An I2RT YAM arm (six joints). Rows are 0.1 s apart.
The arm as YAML. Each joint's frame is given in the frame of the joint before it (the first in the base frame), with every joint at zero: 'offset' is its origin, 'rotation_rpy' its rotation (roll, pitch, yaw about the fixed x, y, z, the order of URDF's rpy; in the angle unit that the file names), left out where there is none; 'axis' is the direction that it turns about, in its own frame. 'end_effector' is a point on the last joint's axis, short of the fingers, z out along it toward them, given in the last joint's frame.
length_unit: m
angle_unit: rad
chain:
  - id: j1
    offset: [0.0, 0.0, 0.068]
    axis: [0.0, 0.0, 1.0]
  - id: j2
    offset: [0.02, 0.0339, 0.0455]
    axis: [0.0, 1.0, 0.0]
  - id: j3
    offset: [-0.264, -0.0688, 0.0]
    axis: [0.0, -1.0, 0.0]
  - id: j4
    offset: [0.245, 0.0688, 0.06]
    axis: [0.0, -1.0, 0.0]
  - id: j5
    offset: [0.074, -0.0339, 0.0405]
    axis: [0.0, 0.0, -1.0]
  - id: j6
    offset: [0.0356, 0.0, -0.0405]
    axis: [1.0, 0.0, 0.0]
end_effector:
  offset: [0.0, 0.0, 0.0]
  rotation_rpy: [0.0, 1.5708, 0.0]
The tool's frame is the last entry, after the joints.
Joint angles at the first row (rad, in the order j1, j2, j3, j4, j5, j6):
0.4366 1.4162 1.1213 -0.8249 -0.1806 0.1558
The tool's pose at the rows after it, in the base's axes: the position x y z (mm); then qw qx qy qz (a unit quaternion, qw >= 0):
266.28, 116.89, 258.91, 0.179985, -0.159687, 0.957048, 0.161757
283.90, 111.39, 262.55, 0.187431, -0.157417, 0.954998, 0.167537
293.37, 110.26, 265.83, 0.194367, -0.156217, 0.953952, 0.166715
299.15, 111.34, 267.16, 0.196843, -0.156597, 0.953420, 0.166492
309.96, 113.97, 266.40, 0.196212, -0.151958, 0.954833, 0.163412
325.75, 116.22, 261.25, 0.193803, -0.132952, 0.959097, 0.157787
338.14, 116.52, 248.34, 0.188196, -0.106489, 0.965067, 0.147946
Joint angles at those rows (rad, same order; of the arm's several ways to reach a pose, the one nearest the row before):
0.3855 1.4700 1.1557 -0.8223 -0.2321 0.1062
0.3443 1.5200 1.2137 -0.8207 -0.2565 0.0757
0.3306 1.5475 1.2511 -0.8200 -0.2577 0.0658
0.3279 1.5677 1.2755 -0.8200 -0.2577 0.0628
0.3256 1.6104 1.3166 -0.8207 -0.2508 0.0685
0.3187 1.6722 1.3640 -0.8112 -0.2352 0.0975
0.3111 1.7252 1.3758 -0.7826 -0.2100 0.1383

